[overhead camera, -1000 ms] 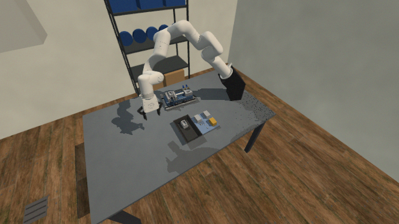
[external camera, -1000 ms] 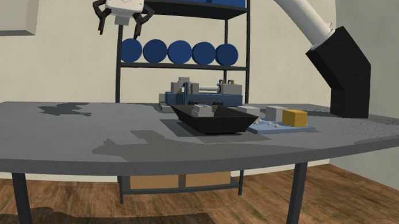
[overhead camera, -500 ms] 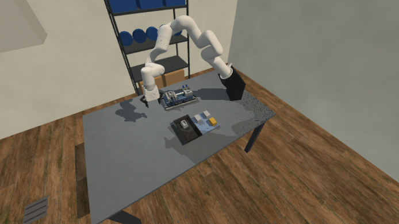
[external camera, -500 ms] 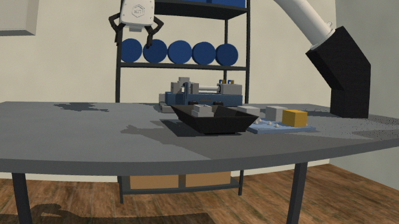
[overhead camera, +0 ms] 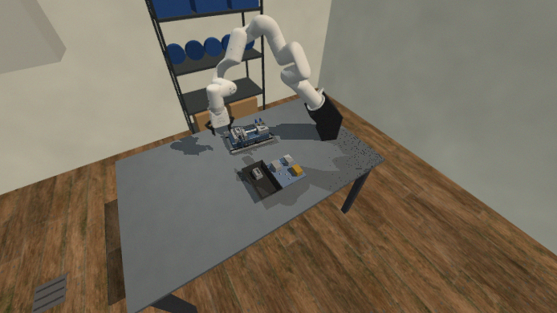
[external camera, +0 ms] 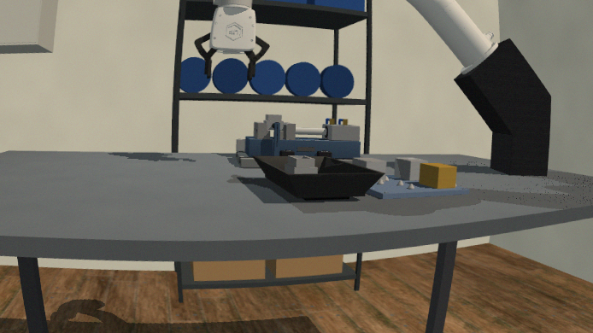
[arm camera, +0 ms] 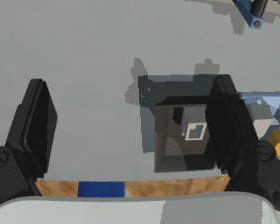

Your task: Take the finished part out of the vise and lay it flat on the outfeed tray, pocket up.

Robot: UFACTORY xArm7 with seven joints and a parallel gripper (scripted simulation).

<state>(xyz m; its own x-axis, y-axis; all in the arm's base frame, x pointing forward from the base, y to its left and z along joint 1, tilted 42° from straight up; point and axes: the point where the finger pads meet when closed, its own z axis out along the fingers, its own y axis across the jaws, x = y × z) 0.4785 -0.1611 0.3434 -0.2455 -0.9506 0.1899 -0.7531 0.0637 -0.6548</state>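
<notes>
My hand is 190 mm past the blue vise, 160 mm above it and 10 mm to the right of it. Round my hand: yellow block (430 mm to the left, 190 mm behind, 180 mm below); then blue fixture plate (370 mm to the left, 200 mm below, 160 mm behind).
</notes>
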